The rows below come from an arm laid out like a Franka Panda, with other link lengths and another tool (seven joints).
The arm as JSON. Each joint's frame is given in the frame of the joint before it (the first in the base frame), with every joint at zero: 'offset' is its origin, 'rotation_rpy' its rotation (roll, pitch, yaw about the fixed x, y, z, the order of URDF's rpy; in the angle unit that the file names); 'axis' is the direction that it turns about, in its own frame. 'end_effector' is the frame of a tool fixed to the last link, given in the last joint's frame.
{
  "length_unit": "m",
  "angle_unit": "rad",
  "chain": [
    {
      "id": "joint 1",
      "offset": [
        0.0,
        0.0,
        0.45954
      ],
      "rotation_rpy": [
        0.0,
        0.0,
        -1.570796
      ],
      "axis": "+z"
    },
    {
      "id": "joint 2",
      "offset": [
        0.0,
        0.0,
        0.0
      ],
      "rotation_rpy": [
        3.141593,
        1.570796,
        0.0
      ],
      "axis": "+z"
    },
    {
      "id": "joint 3",
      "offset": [
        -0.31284,
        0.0,
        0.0
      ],
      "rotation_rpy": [
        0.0,
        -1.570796,
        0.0
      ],
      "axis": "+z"
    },
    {
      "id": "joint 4",
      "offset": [
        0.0,
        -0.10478,
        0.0
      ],
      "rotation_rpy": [
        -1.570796,
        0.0,
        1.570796
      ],
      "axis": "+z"
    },
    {
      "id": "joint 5",
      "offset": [
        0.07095,
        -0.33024,
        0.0
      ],
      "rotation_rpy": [
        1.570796,
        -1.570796,
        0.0
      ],
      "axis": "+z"
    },
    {
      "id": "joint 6",
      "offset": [
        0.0,
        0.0,
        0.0
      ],
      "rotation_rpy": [
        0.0,
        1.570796,
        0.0
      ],
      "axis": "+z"
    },
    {
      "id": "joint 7",
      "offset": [
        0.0,
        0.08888,
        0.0
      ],
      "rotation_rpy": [
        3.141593,
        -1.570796,
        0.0
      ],
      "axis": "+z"
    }
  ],
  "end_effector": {
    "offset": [
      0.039,
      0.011,
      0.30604
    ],
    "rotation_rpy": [
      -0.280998,
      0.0,
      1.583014
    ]
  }
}
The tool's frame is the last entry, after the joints.
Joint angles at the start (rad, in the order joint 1, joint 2, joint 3, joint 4, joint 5, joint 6, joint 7):
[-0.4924 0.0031 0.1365 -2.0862 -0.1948 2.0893 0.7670]
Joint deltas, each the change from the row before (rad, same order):
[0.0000 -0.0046 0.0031 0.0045 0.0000 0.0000 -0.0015]
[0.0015 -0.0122 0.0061 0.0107 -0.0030 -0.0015 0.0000]
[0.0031 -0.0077 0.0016 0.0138 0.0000 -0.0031 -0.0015]
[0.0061 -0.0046 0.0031 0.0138 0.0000 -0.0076 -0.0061]
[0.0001 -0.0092 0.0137 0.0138 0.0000 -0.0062 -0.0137]
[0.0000 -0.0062 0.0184 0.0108 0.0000 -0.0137 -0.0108]
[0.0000 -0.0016 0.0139 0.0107 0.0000 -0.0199 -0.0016]
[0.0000 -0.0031 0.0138 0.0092 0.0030 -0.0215 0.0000]
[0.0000 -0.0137 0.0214 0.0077 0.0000 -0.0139 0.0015]
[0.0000 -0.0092 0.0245 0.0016 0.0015 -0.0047 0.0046]
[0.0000 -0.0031 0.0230 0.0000 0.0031 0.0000 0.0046]
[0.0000 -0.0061 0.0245 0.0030 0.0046 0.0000 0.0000]
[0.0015 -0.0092 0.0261 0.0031 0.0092 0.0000 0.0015]
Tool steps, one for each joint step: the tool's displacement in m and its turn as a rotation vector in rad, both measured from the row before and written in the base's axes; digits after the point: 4 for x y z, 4 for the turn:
[0.0028 0.0005 0.0040 -0.0037 -0.0080 0.0046]
[0.0060 0.0009 0.0103 -0.0116 -0.0185 0.0088]
[0.0056 0.0002 0.0091 -0.0075 -0.0166 0.0057]
[0.0051 0.0025 0.0074 -0.0049 -0.0087 0.0139]
[0.0067 0.0043 0.0100 -0.0078 -0.0125 0.0262]
[0.0041 0.0075 0.0067 -0.0040 -0.0002 0.0265]
[0.0008 0.0063 0.0038 -0.0002 0.0080 0.0118]
[-0.0002 0.0072 0.0036 0.0024 0.0086 0.0087]
[0.0030 0.0097 0.0090 -0.0067 -0.0060 0.0173]
[0.0038 0.0119 0.0047 -0.0038 -0.0057 0.0185]
[0.0041 0.0117 0.0012 0.0001 -0.0036 0.0174]
[0.0052 0.0125 0.0038 -0.0008 -0.0084 0.0229]
[0.0053 0.0154 0.0050 0.0020 -0.0120 0.0231]

